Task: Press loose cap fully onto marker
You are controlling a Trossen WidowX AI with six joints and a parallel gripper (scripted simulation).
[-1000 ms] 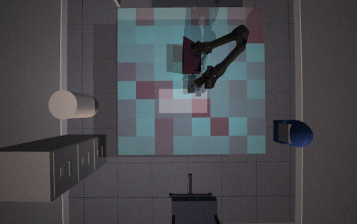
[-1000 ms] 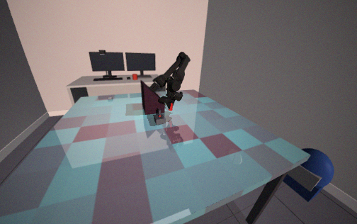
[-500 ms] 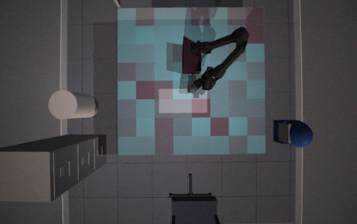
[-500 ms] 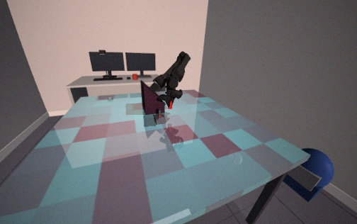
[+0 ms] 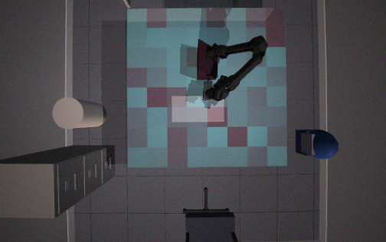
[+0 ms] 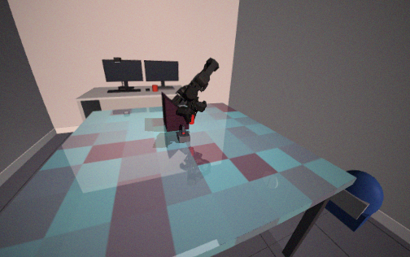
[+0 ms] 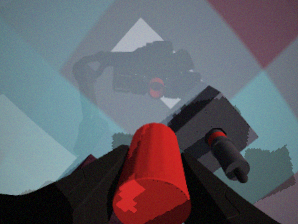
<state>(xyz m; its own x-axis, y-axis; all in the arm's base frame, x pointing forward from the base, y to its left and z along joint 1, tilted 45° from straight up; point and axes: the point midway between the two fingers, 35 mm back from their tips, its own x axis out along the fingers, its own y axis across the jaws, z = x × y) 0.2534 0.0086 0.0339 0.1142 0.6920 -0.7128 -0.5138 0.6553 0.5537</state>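
The marker is 20 mm ahead of my gripper tip, 60 mm to the right of it and 30 mm below it. The rest, counted from my gripper tip: holder block: 20 mm ahead, 60 mm to the right, 80 mm below; red cap: 10 mm above.
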